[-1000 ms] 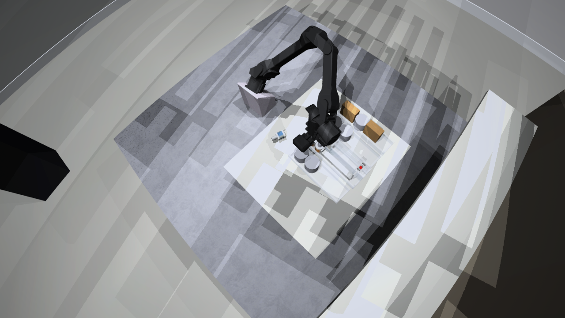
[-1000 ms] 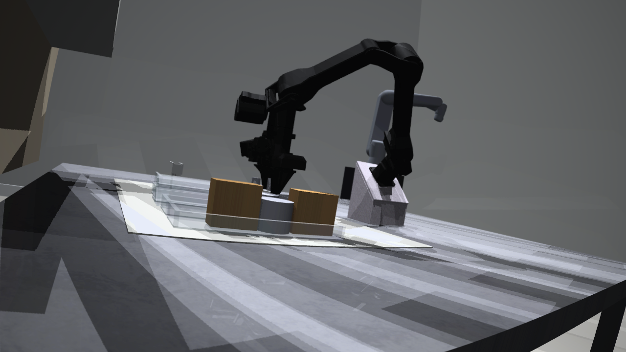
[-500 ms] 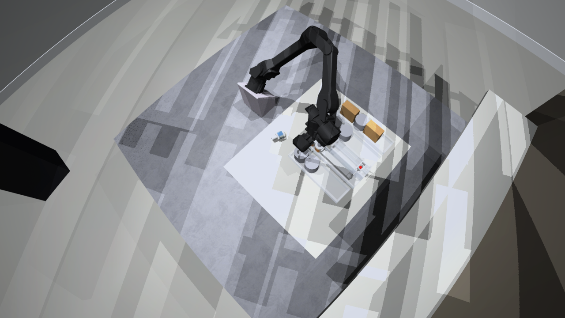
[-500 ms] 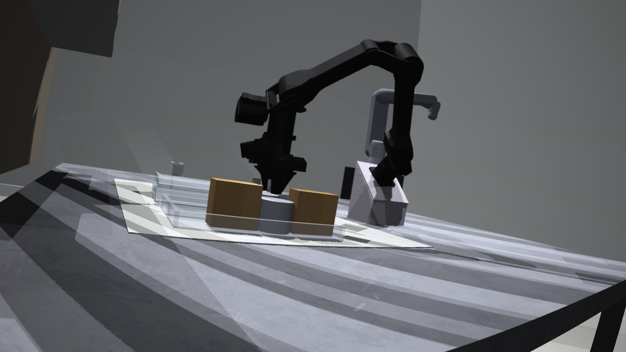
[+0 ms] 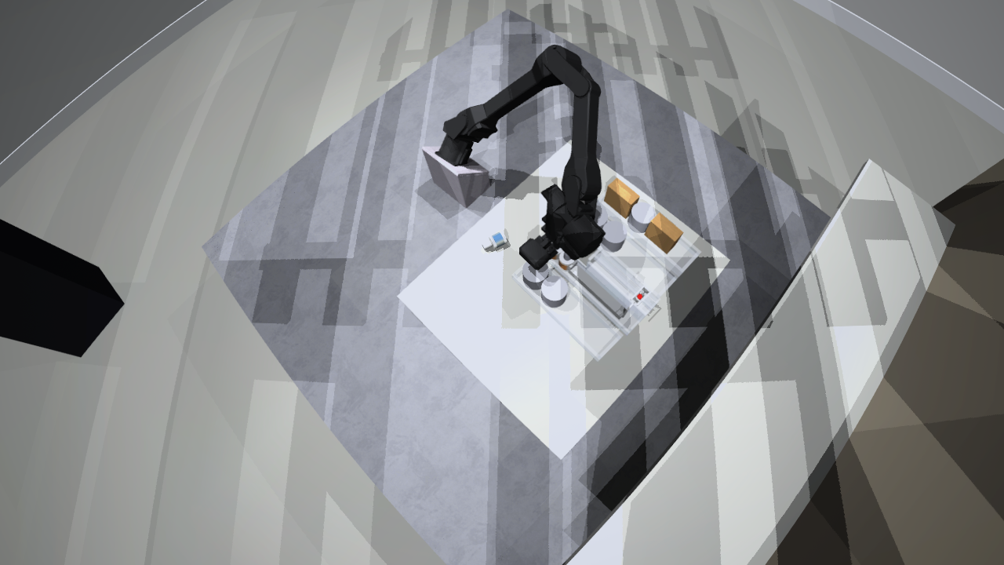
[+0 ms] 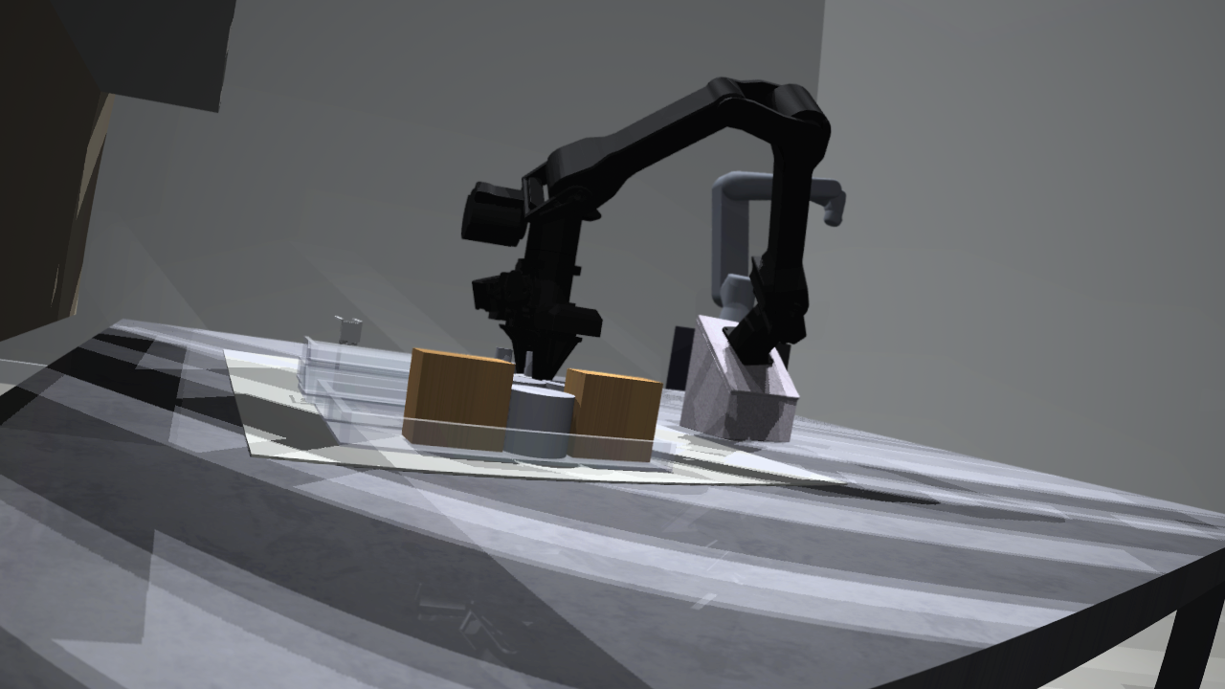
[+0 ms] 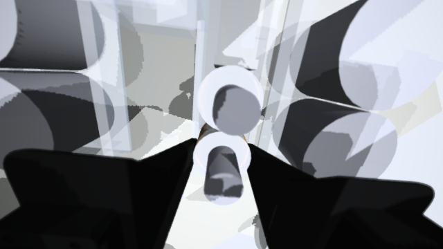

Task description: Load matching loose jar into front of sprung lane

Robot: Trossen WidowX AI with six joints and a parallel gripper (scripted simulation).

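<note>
Now: gripper tip 150 mm short of the clear sprung lane and 10 mm above it. From my gripper tip the other things lie so: small blue-banded jar 140 mm behind, 70 mm to the right, 10 mm below; red marker 230 mm ahead, 40 mm above.
</note>
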